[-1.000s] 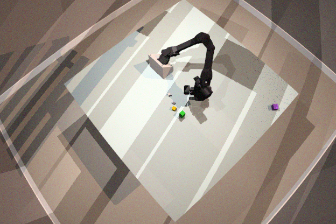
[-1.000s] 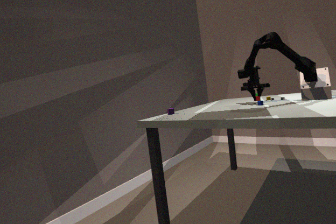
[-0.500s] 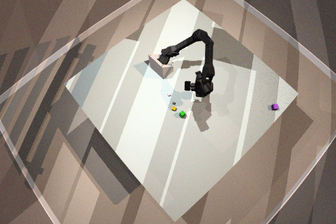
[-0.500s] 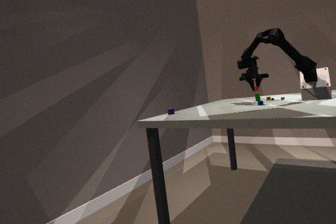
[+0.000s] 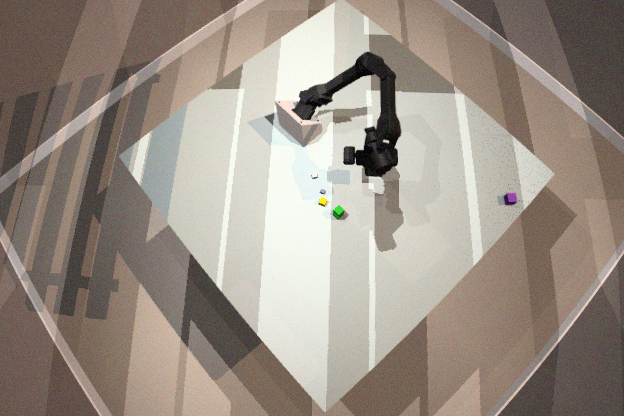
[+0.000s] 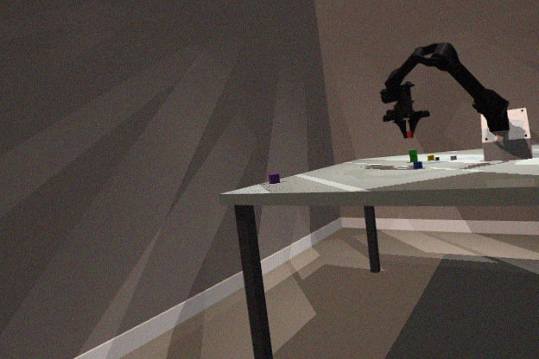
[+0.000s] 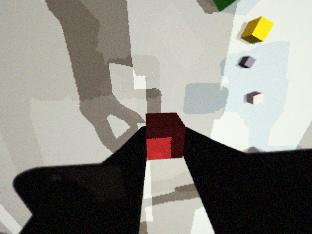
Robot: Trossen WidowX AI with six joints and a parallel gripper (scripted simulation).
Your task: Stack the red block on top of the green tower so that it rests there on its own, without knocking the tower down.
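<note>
Now: gripper tip 190 mm to the left of the yellow block, 110 mm above it and 40 mm past it. The rest, counted from my gripper tip: purple block 460 mm ahead, 350 mm to the left, 110 mm below; red block 10 mm above; blue block 120 mm to the left, 110 mm below, 50 mm behind.
</note>
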